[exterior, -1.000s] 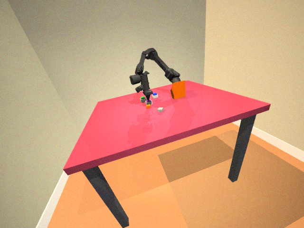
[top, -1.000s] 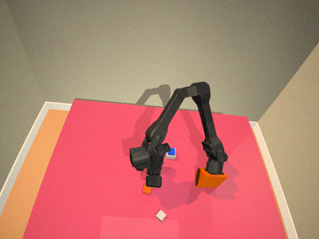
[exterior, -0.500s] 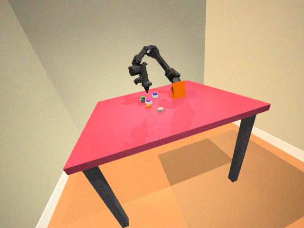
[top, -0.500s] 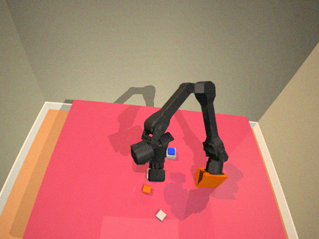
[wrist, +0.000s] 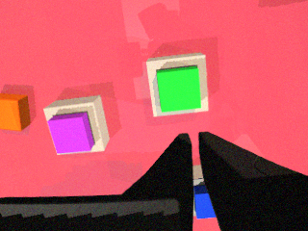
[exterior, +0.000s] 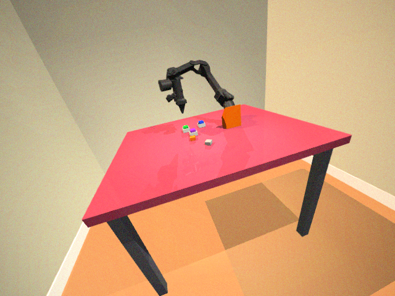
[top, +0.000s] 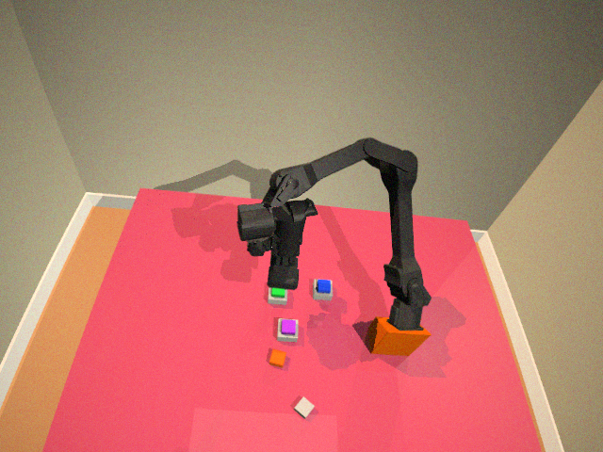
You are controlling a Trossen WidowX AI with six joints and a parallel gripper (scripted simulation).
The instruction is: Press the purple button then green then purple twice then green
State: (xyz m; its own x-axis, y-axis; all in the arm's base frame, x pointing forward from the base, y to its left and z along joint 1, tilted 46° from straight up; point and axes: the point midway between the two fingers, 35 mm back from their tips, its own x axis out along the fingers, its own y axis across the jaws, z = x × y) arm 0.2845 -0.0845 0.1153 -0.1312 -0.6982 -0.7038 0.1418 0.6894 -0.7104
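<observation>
Right now my gripper tip is 90 mm above the green button. From my gripper tip the other things lie so: orange block 10 mm ahead, 170 mm to the left, 120 mm below; blue button 120 mm behind, 10 mm to the right, 90 mm below; purple button 20 mm behind, 100 mm to the left, 90 mm below.
</observation>
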